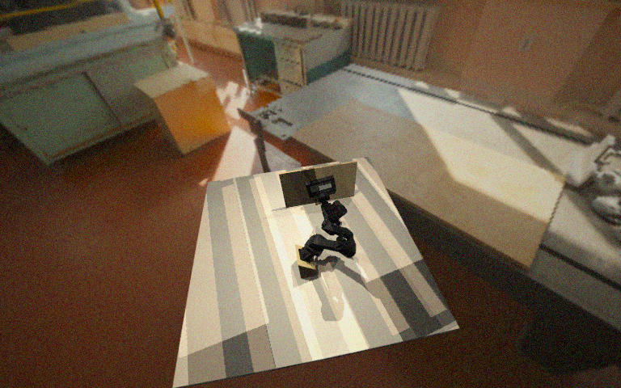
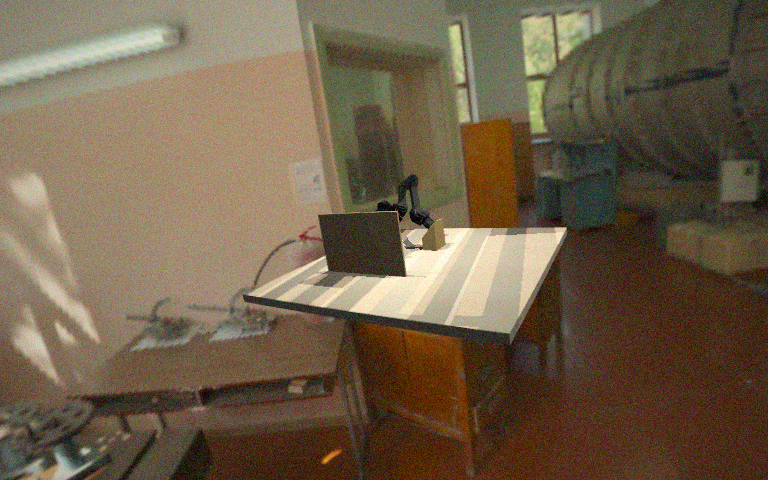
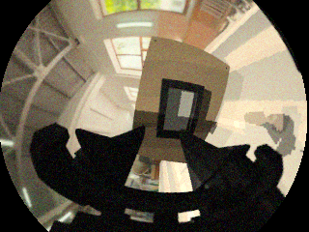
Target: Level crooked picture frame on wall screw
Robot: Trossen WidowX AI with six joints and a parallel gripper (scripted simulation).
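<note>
Right now the black picture frame is 130 mm ahead of my gripper tip, 50 mm below it and 20 mm to the right of it. Also, from my gripper tip: tan wall board: 140 mm ahead, 70 mm below, 10 mm to the right.
</note>
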